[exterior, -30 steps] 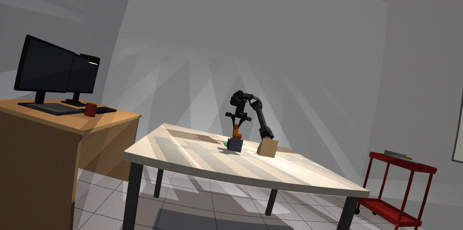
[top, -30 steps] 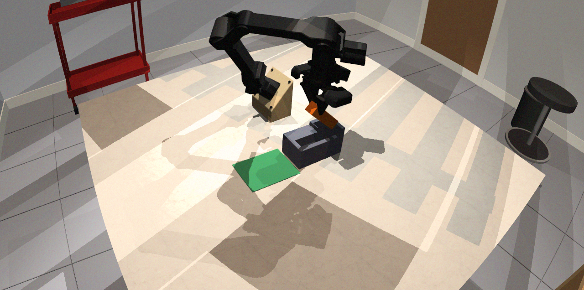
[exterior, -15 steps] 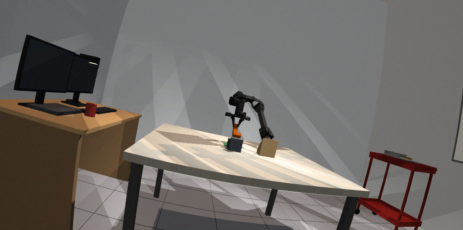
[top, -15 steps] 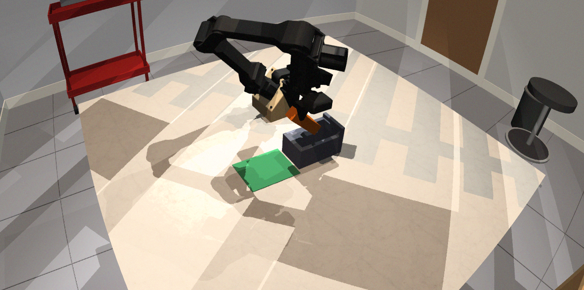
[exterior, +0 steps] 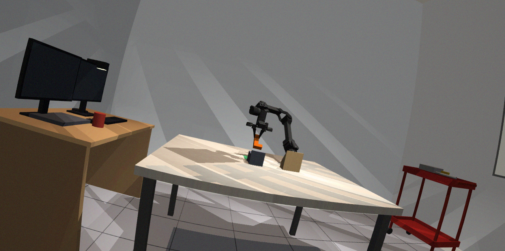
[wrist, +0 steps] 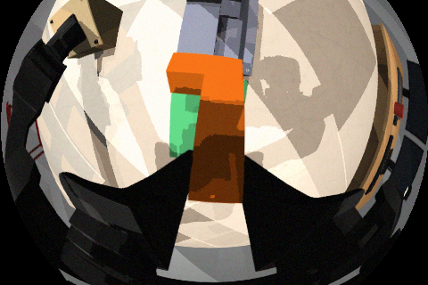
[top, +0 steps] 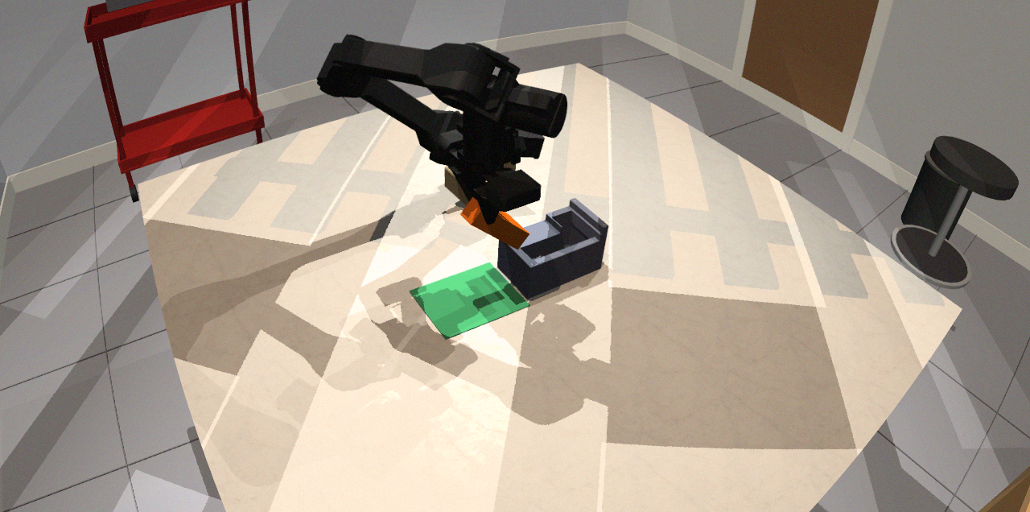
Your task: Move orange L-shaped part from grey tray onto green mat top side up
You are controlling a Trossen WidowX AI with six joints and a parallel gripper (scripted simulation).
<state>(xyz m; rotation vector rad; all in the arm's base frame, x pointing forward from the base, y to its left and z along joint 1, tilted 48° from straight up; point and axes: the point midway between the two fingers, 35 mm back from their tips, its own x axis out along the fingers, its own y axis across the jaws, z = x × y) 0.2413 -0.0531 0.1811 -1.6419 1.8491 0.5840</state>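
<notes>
Right now the green mat is 1 cm behind my gripper tip, 2 cm to the right of it and 17 cm below it. The rest, counted from my gripper tip: orange L-shaped part: 1 cm behind, 3 cm to the left, 3 cm below.
</notes>
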